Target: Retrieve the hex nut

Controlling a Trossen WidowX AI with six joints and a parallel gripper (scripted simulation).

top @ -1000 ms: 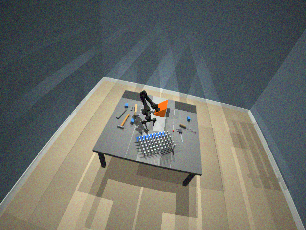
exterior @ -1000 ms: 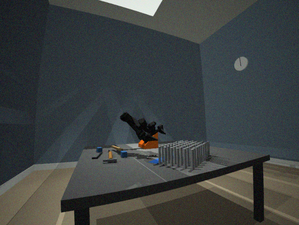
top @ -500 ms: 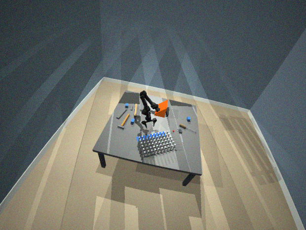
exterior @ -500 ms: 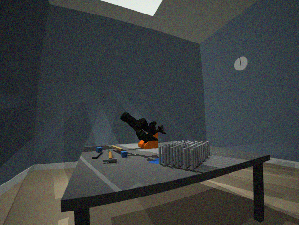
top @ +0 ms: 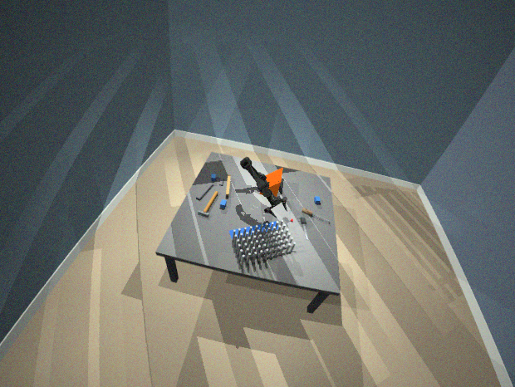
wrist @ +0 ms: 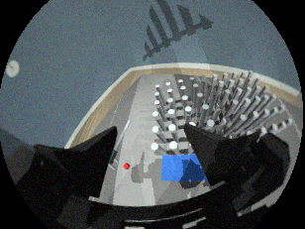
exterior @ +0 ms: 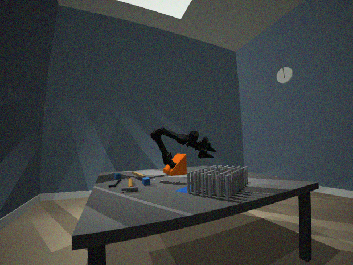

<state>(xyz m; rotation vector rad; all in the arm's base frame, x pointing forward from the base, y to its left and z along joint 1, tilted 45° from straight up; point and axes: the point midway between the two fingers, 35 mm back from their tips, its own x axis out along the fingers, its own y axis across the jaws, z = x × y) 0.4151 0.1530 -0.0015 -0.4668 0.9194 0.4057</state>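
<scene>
Now: gripper tip 350 mm to the right of the hook tool, 220 mm past it and 180 mm above it. The rest, counted from my gripper tip: blue taped strip (190 mm below, 170 mm to the right, 30 mm ahead); red thing (180 mm below, 130 mm behind, 120 mm to the left).
</scene>
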